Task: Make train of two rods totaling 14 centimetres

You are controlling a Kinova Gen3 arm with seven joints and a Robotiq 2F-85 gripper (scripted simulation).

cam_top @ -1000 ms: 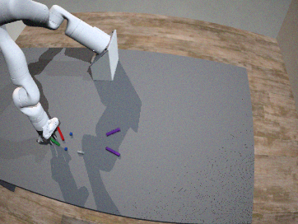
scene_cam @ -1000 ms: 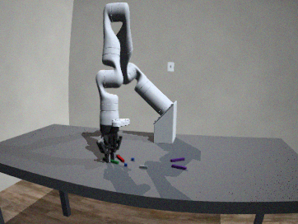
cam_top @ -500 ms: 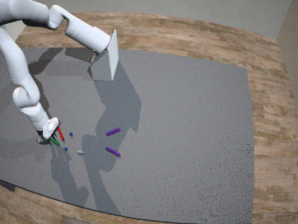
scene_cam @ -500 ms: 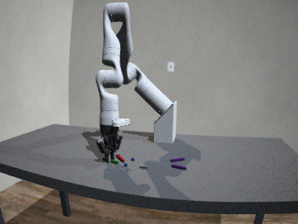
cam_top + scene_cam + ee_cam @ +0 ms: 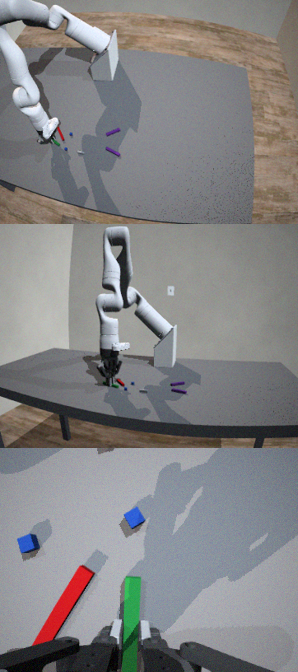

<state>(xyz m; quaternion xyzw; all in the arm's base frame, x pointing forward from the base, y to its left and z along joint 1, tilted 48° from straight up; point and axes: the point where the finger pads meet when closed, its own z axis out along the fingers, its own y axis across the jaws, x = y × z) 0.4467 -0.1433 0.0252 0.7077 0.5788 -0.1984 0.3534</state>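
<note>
My hand is 10 mm above the green rod. The rest, counted from my hand: red rod: 40 mm behind, 20 mm to the left, 10 mm below; then grey rod: 150 mm to the left, 10 mm below, 10 mm ahead.
</note>
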